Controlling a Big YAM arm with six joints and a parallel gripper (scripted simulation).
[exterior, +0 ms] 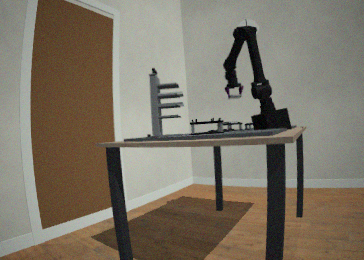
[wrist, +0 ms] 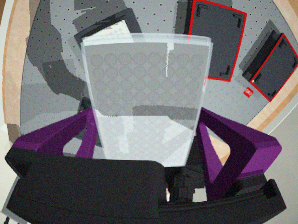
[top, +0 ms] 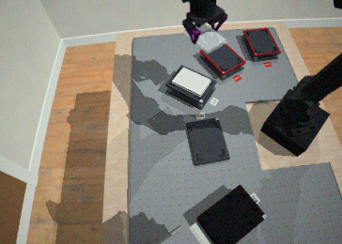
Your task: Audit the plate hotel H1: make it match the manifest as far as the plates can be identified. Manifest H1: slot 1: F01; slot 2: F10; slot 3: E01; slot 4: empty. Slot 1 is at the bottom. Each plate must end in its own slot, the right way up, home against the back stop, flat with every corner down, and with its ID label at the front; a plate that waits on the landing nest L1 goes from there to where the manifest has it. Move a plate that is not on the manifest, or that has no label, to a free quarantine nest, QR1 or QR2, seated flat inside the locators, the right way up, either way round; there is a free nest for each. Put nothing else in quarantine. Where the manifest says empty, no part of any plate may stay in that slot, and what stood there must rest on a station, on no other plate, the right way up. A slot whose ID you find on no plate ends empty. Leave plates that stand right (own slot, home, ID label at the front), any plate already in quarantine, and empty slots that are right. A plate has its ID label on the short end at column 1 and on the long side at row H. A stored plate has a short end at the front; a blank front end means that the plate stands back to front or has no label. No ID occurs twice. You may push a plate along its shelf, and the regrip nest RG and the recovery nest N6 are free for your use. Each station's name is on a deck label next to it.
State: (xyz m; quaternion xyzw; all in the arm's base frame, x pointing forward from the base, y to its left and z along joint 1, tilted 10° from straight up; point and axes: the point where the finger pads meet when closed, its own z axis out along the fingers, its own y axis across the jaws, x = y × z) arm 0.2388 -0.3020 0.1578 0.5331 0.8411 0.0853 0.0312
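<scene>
Now: hand 11 cm past the red-edged nest, 9 cm to the left of it and 21 cm above it. From my hand the other things lie so: pale plate (right at my hand); red-framed nest (31 cm behind, 14 cm to the right, 21 cm below); L1 label (3 cm behind, 10 cm to the left, 25 cm below).
</scene>
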